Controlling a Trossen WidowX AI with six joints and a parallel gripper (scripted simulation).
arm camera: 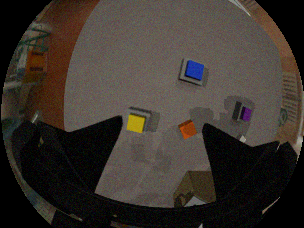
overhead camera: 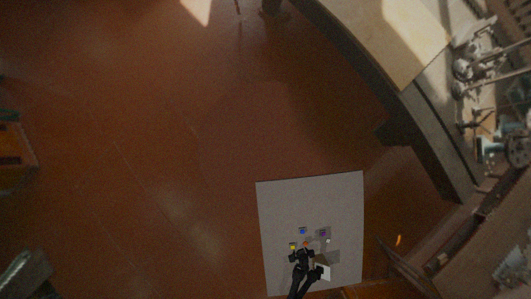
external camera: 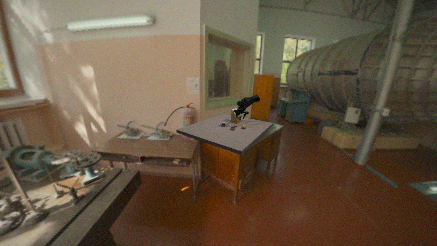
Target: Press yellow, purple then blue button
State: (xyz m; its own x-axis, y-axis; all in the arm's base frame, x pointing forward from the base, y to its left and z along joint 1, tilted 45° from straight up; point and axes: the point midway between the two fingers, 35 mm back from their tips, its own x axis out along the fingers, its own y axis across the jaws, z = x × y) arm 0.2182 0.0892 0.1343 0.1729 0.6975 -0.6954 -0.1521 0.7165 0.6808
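The yellow button lies 110 mm below my gripper tip, 40 mm to the left of it and 40 mm behind it. Round my gripper tip: blue button (110 mm below, 90 mm ahead, 50 mm to the right); then orange block (130 mm below, 70 mm to the right, 40 mm behind); then purple button (220 mm to the right, 110 mm below, 40 mm ahead).
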